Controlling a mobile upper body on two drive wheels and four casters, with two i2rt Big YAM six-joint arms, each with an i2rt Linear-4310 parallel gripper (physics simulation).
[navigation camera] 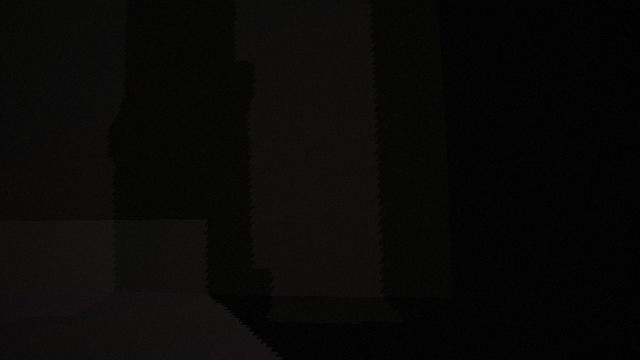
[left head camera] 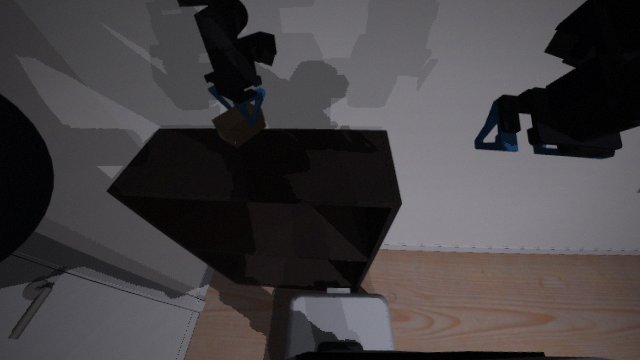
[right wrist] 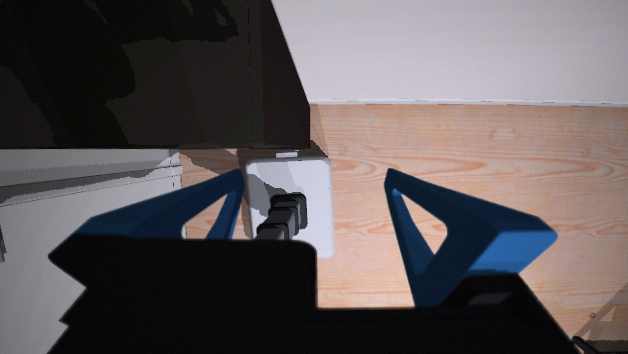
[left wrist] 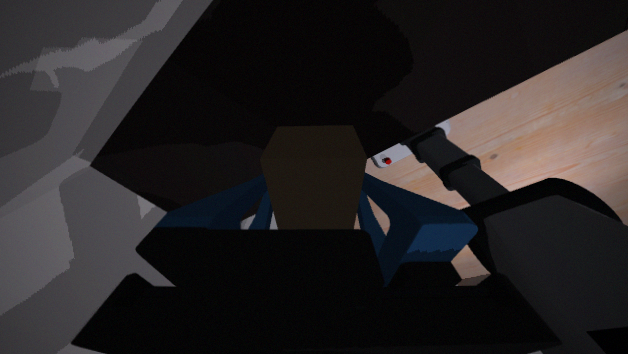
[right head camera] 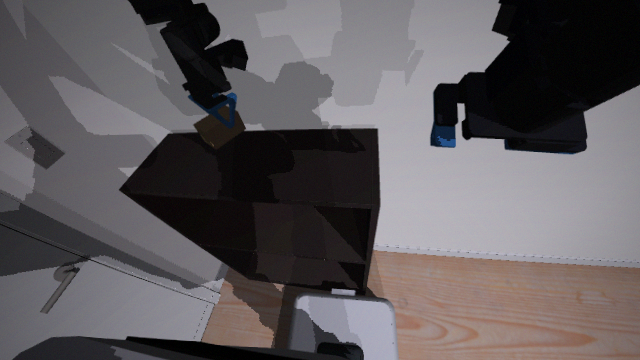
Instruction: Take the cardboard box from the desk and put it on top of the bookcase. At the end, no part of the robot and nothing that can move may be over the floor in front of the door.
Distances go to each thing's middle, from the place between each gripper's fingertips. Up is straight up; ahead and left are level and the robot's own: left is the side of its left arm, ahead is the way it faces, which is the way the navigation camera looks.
My right hand is 150 mm short of the brown cardboard box (left head camera: 232, 126), 470 mm to the right of it and 60 mm above it.
Right now my left hand is 1 cm past the brown cardboard box and 1 cm to the right of it.
